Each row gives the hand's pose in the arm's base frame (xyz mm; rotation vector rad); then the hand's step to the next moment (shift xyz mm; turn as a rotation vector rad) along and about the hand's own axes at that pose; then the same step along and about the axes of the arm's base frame.
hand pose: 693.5 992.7 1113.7 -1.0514 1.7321 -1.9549
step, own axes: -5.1 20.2 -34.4 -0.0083 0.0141 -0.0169
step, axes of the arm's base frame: -25.2 23.7 -20.5 -0.0094 0.0146 -0.0158
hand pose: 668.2 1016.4 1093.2 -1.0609 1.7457 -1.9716
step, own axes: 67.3 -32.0 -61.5 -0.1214 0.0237 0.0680
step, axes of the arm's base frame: -80.6 7.2 52.8 0.1240 0.0253 -0.0626
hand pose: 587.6 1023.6 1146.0 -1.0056 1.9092 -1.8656
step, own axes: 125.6 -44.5 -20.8 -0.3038 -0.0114 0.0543
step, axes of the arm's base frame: -90.9 -62.1 77.9 0.2553 0.1569 -0.0749
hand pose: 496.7 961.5 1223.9 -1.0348 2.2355 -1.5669
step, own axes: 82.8 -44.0 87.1 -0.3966 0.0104 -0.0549
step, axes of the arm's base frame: 5.6 -126.1 20.9 0.2542 0.3017 -0.0691
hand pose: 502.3 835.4 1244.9 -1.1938 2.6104 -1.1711
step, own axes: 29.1 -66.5 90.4 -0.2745 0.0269 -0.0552
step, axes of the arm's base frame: 51.1 -103.2 -13.7 0.1579 0.2277 -0.0484
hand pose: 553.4 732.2 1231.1 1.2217 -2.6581 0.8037
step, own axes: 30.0 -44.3 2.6 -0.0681 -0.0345 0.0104
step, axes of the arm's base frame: 12.6 -45.3 25.6 0.0722 0.0222 -0.0153
